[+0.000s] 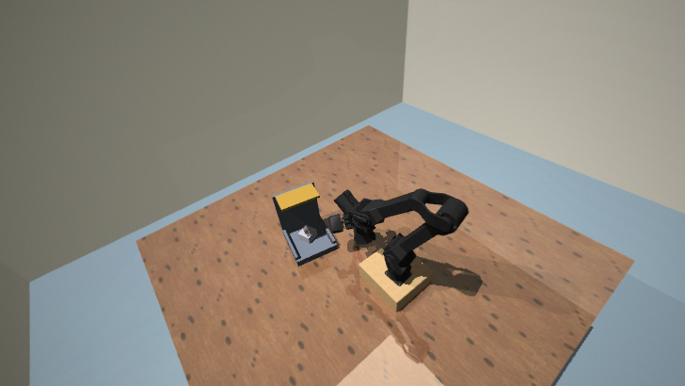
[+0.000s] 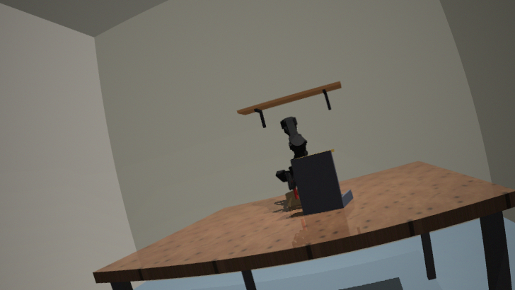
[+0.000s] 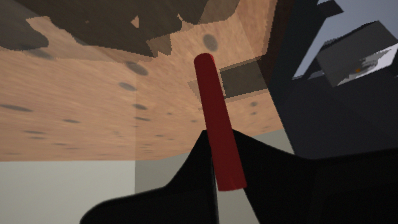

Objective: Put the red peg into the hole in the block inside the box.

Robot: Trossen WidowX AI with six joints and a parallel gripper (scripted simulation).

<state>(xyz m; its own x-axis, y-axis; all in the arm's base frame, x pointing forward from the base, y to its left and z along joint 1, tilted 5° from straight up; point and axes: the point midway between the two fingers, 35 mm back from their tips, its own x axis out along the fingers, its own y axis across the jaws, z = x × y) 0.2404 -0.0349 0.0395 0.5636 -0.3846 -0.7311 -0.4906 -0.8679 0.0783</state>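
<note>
Right now the back wall is 18 cm ahead of my gripper tip, 12 cm to the left of it and 2 cm above it. Also, from my gripper tip: red peg: 2 cm behind, 1 cm to the left, 1 cm below; yellow roof: 14 cm ahead, 14 cm to the left, 12 cm above.
</note>
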